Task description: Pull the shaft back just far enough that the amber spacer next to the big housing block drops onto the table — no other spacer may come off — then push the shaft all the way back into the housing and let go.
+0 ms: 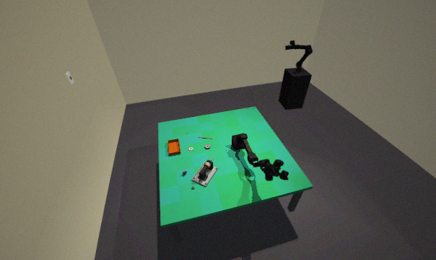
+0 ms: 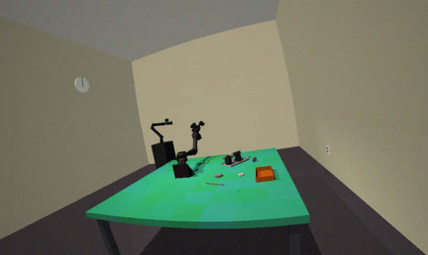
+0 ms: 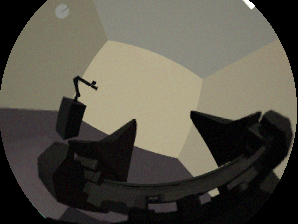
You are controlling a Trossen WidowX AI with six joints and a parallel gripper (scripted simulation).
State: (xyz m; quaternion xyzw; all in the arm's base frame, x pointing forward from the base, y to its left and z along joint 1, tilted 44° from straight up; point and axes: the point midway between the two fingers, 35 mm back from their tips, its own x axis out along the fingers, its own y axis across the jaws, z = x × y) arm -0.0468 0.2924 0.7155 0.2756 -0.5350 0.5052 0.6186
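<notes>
My gripper tip is 47 cm to the left of the grey shaft, 46 cm short of it and 33 cm above it. Round my gripper tip: pale washer: 77 cm to the right, 61 cm ahead, 41 cm below; grey disc: 77 cm to the right, 44 cm ahead, 40 cm below; orange tray: 82 cm to the right, 79 cm ahead, 40 cm below.
</notes>
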